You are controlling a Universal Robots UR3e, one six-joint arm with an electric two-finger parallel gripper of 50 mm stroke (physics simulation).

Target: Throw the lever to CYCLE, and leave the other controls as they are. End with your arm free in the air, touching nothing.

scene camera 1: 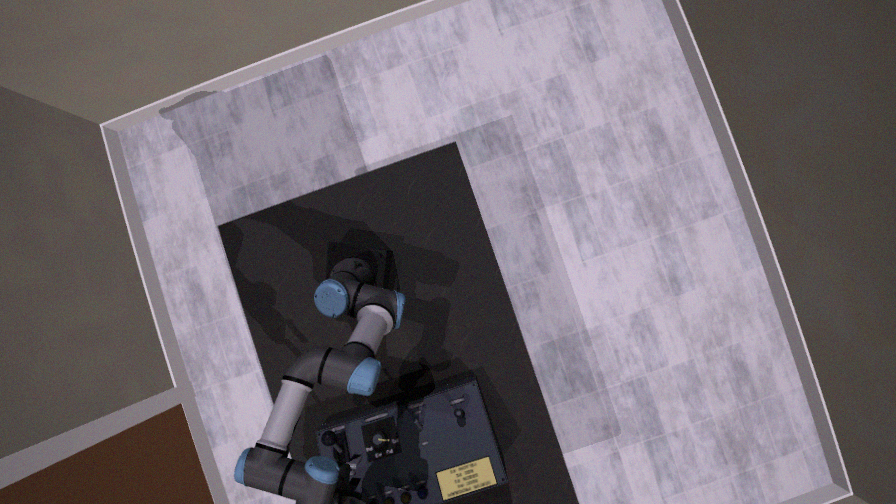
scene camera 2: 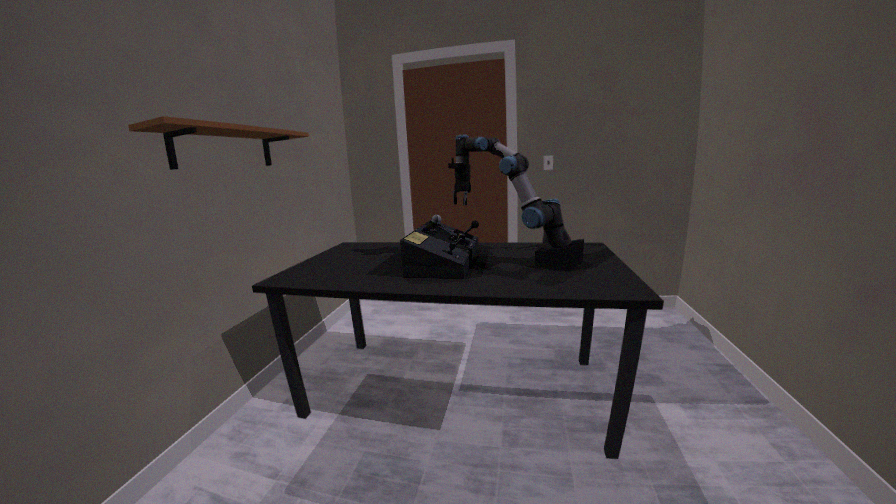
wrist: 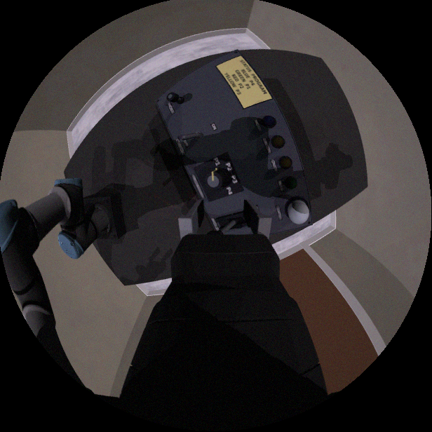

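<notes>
The lever (scene camera 1: 329,437) (scene camera 2: 474,223) (wrist: 229,226) has a black ball knob and a grey shaft, and stands in a slot at one end of the dark control console (scene camera 1: 448,438) (scene camera 2: 432,265) (wrist: 197,115). In the wrist view its shaft shows between the finger outlines, and its knob is largely hidden by the gripper body. The labels by the slot are too small to read. My gripper (scene camera 2: 460,200) (wrist: 223,207) is open and empty. It points down and hangs in the air above the console, clear of the lever.
The console also bears a rotary dial (wrist: 213,181) marked P1 to P4, a small black-knobbed switch (scene camera 1: 460,414) (wrist: 172,97), a pale round knob (scene camera 2: 436,218) (wrist: 298,212), several coloured lamps and a yellow label (scene camera 1: 466,477) (scene camera 2: 416,238) (wrist: 244,81). A wall shelf (scene camera 2: 219,127) is at the left.
</notes>
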